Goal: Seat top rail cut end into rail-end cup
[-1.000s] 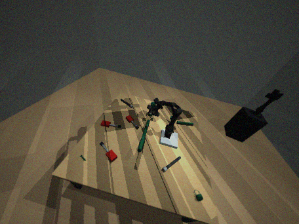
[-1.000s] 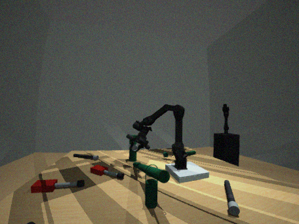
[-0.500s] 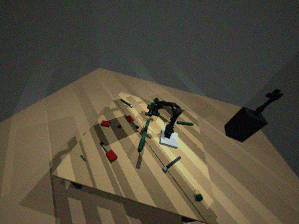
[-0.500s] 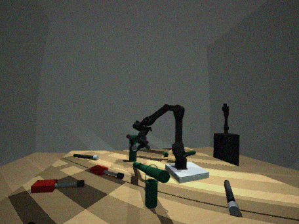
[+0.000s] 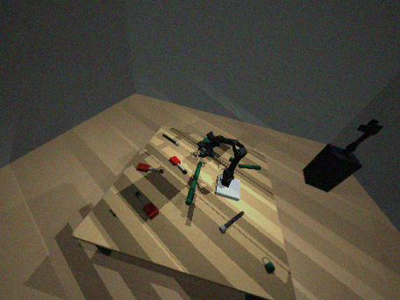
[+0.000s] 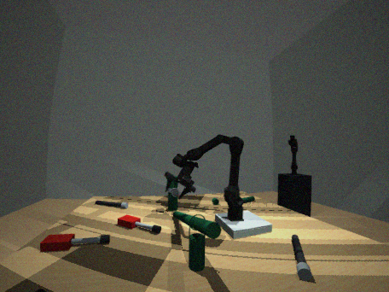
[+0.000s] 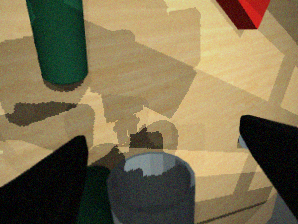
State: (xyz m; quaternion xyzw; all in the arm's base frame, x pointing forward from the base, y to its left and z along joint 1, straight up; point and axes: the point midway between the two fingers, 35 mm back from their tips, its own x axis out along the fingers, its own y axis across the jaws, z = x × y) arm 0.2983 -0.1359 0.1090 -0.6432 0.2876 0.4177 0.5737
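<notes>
The grey rail-end cup is 5 cm to the right of my gripper tip, 1 cm behind it and 1 cm above it. Also, from my gripper tip: short green post (41 cm to the left, 11 cm behind, 1 cm below).
</notes>
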